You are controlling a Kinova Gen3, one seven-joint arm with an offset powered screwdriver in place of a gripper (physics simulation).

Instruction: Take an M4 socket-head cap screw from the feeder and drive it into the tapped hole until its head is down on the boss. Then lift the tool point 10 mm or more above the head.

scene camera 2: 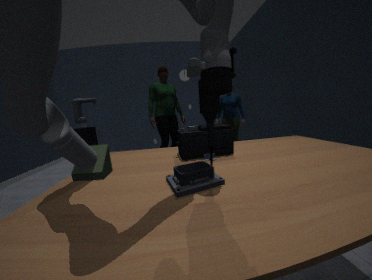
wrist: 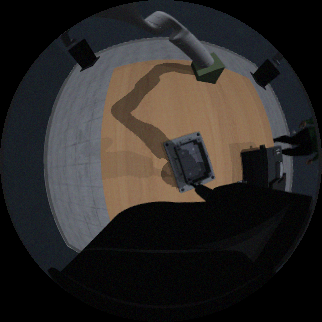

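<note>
My screwdriver (scene camera 2: 211, 164) (wrist: 193, 183) points straight down, its thin dark bit ending at the edge of the part. The part is a dark open box (scene camera 2: 194, 173) (wrist: 192, 159) on a grey base plate (scene camera 2: 199, 188) (wrist: 172, 159) with holes at its corners. In the scene view the bit's lower end is at the box's right rear corner; in the wrist view it is beside the box wall. Whether it touches, and whether a screw is on it, is too small and dark to tell. A black unit (scene camera 2: 192, 145) (wrist: 254, 167), apparently the feeder, stands behind the part.
A green block (scene camera 2: 103, 162) (wrist: 210, 74) stands at the table's (scene camera 2: 300, 200) (wrist: 150, 185) far left, with a pale arm link (scene camera 2: 75, 147) (wrist: 192, 47) rising from it. Two people, in green (scene camera 2: 164, 102) and blue (scene camera 2: 237, 106), stand beyond the table.
</note>
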